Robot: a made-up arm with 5 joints.
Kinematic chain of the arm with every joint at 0, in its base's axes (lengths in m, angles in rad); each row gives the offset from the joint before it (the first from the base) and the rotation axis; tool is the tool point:
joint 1: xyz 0 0 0.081 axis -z
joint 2: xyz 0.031 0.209 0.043 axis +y
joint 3: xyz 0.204 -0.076 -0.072 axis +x
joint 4: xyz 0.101 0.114 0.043 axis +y
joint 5: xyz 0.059 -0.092 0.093 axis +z
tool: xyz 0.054 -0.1 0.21
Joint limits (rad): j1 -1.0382..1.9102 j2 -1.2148..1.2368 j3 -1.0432..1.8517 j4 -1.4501..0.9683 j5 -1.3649..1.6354
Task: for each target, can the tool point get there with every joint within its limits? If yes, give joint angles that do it. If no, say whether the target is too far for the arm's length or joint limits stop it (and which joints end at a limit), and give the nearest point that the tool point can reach.
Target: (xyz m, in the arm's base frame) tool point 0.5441 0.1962 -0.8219
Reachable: no: too far | nearest point 0.3610 0.1302 -0.4745 | short by 0.398 m
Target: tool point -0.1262 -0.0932 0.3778
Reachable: yes | joints 1.1683 -0.8445 0.8470 -0.8336 0.7726
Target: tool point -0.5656 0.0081 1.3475
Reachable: no: too far | nearest point -0.2100 0.1535 0.6994 | short by 0.753 m
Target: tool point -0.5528 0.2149 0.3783
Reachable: no: joint limits stop it (at a limit: joint 1, joint 2) | nearest point -0.4023 0.2238 0.3826 | short by 0.151 m
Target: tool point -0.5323 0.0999 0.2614
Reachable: no: joint limits stop it (at a limit: joint 1, joint 2) | nearest point -0.3773 0.1445 0.3045 | short by 0.167 m
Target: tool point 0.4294 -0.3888 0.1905
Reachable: yes | joints 0.7671 0.2334 0.0937 0.4893 -0.3120
